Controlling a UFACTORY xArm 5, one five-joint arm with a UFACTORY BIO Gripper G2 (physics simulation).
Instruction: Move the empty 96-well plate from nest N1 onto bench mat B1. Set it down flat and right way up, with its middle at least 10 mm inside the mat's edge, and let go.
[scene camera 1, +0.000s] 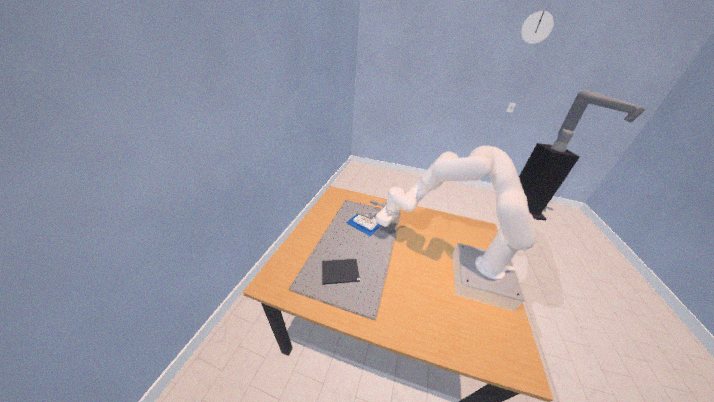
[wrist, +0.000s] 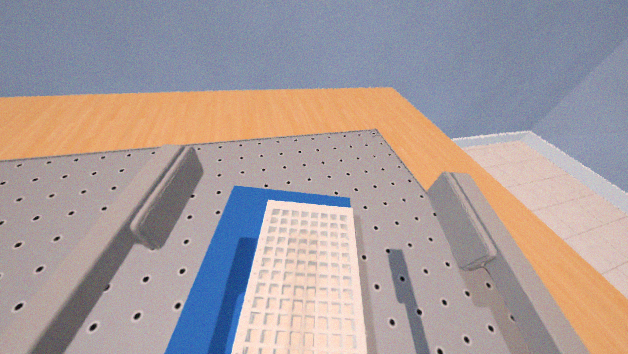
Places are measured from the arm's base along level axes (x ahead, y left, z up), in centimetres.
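Where they show: end effector, tool point: (scene camera 1: 367, 208) (wrist: 320, 205); arm's base, origin of the base link: (scene camera 1: 489, 267).
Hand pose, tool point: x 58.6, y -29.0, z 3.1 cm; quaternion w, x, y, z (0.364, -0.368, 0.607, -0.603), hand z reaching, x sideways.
Observation:
Things, the pixels of their top centre, and the offset from my tool point. Level surfaces: height alone.
- white 96-well plate, middle of its top: (wrist: 306, 271) (scene camera 1: 366, 220) dx -0.1, dy +0.0, dz -8.7 cm
- blue bench mat, its level: dz -10.1 cm
- perforated grey board, its level: dz -10.4 cm
- wooden table, its level: dz -11.7 cm
- flat black holder, middle of its top: (scene camera 1: 340, 269) dx +8.4, dy +36.6, dz -8.9 cm
The white 96-well plate (scene camera 1: 365, 222) (wrist: 306, 280) lies on the blue bench mat (scene camera 1: 371, 232) (wrist: 207, 270), wells facing up, and looks flat. In the wrist view, a blue strip shows along the plate's left side and far end. The mat's right edge is hidden, and grey board shows directly beside the plate's right side. My gripper (scene camera 1: 371, 216) (wrist: 315, 209) is open, with one finger on each side of the plate and a wide gap to both. The near end of the plate is cut off in the wrist view.
A perforated grey board (scene camera 1: 325, 245) (wrist: 300, 165) lies on the wooden table (scene camera 1: 425, 310) (wrist: 225, 115) under the mat. A flat black holder (scene camera 1: 340, 271), apparently nest N1, lies on the board with no plate showing on it. A grey arm on a black stand (scene camera 1: 547, 175) is behind the table.

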